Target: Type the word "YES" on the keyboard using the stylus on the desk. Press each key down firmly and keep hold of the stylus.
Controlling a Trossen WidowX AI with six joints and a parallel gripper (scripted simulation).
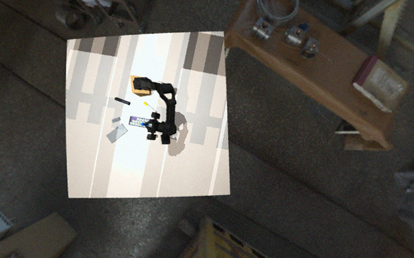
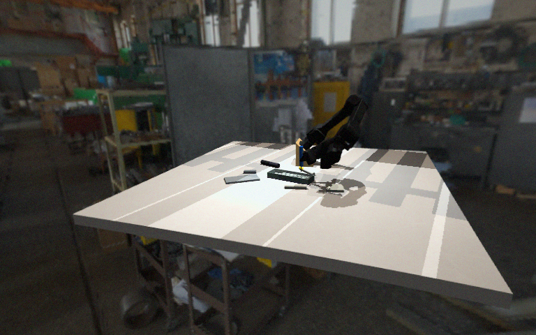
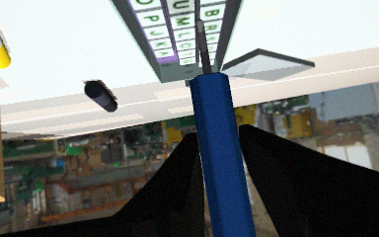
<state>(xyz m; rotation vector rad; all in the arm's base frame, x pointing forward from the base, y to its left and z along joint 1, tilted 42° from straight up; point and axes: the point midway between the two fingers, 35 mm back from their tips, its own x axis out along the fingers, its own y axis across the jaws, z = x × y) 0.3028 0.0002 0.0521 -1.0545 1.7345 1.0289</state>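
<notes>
The small grey block lies 26 cm to the right of my gripper tip, 10 cm behind it and 9 cm below it. Round my gripper tip: yellow-tipped stylus (15 cm behind, 9 cm below, 1 cm to the left); pale pad (15 cm to the left, 10 cm below, 8 cm ahead); blue pen (1 cm below).
</notes>
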